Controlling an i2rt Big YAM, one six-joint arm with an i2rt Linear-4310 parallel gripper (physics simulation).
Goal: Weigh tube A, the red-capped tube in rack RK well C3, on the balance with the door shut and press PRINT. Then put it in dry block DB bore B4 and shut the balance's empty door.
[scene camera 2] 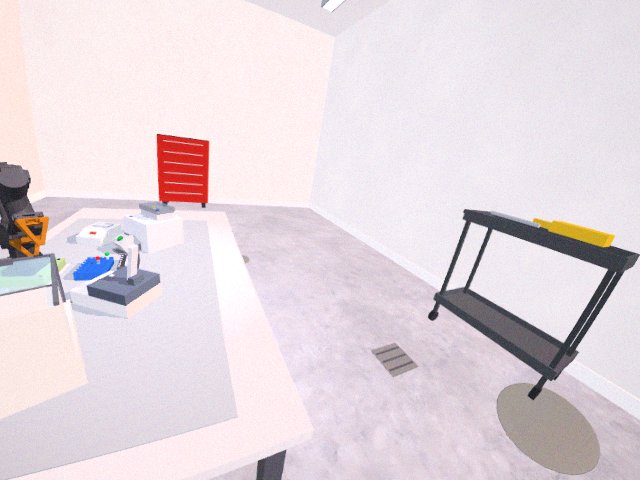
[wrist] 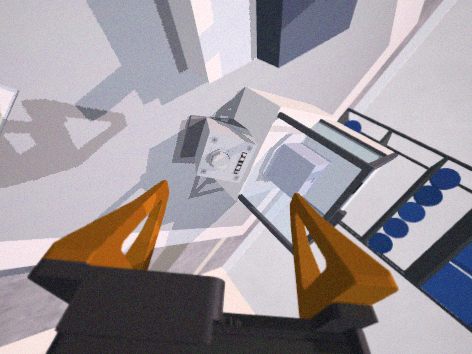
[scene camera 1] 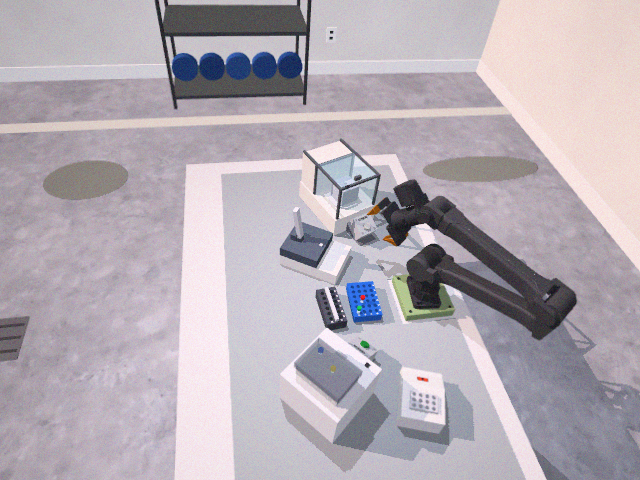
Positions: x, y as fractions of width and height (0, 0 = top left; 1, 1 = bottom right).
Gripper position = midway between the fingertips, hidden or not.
My gripper (scene camera 2: 0.06, 0.53) is open and holds nothing. Further things: a balance door (scene camera 1: 0.54, 0.35), a device with white post (scene camera 2: 0.19, 0.61) and a white box with grey lid (scene camera 1: 0.51, 0.80).
My gripper is seen too in the wrist view (wrist: 0.49, 0.54). The device with white post shows as well in the wrist view (wrist: 0.45, 0.13) and in scene camera 1 (scene camera 1: 0.48, 0.52).
